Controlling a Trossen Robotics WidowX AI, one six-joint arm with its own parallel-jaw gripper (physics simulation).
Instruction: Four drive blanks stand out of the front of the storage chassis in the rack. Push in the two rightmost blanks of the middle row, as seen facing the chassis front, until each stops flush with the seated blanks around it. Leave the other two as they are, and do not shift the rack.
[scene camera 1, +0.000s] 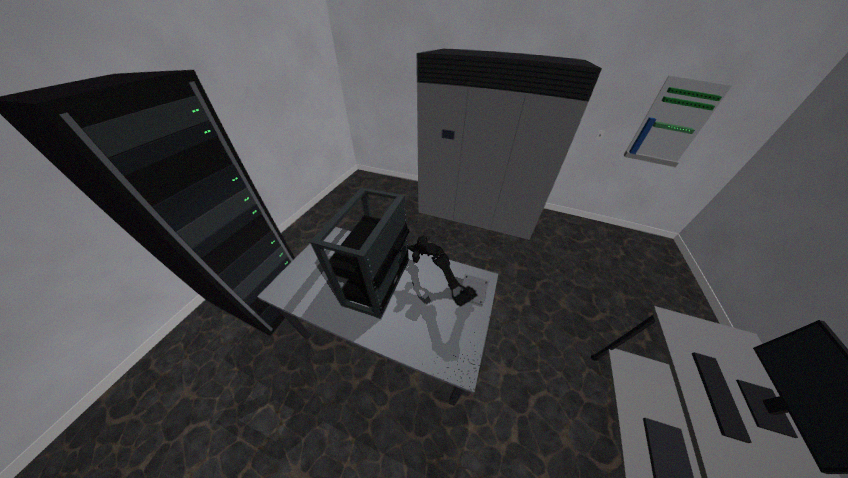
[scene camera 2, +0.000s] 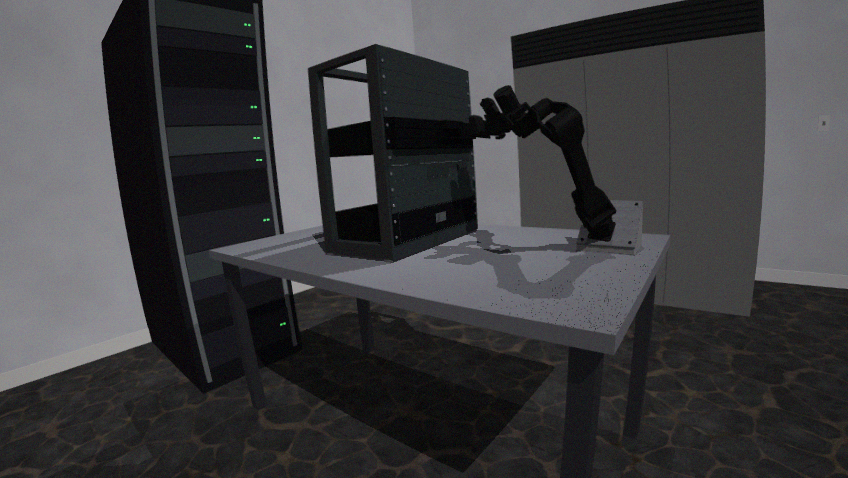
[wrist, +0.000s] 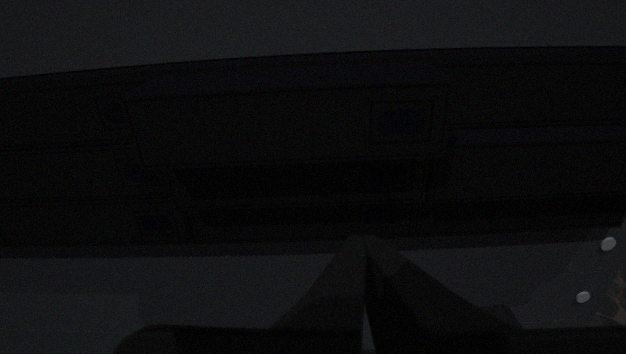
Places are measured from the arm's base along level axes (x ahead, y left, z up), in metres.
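Where they show: gripper, fingertip midpoint: (scene camera 1: 407, 247) (scene camera 2: 465, 134) (wrist: 361, 248); arm's base, link origin: (scene camera 1: 470, 293) (scene camera 2: 602, 230).
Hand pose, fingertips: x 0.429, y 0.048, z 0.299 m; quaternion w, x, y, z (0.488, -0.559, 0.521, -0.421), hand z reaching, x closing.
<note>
Each offset is from my fingertips to the top centre of the thing. Level surfaces: height alone.
The dark rack (scene camera 1: 338, 247) (scene camera 2: 380, 178) stands on the table, with the black storage chassis (scene camera 1: 363, 233) (scene camera 2: 415, 133) in it. In the very dark wrist view one drive blank {0.079 m ahead, 0.033 m left, 0.047 m up} (wrist: 280, 131) stands well out of the front, seemingly in the top row. To its right, a lower blank {0.107 m ahead, 0.074 m right, 0.018 m up} (wrist: 535, 165) shows a thin top strip, so it seems to stand out slightly; how far is unclear. My gripper (scene camera 1: 409, 247) (scene camera 2: 473, 127) (wrist: 361, 248) is shut and empty, its tips at the chassis front, low below the protruding blank. Contact cannot be told. The other protruding blanks cannot be made out.
The arm's base plate (scene camera 1: 483, 290) (scene camera 2: 630, 222) sits on the table {0.355 m down} (scene camera 1: 427, 350) (scene camera 2: 356, 273). A grey panel (wrist: 75, 295) with round screws {0.084 m ahead, 0.145 m right, 0.057 m down} (wrist: 608, 244) lies below the chassis front. A tall server cabinet (scene camera 1: 148, 195) (scene camera 2: 130, 148) stands behind the rack, and a grey cabinet (scene camera 1: 475, 154) (scene camera 2: 712, 178) beyond the arm.
</note>
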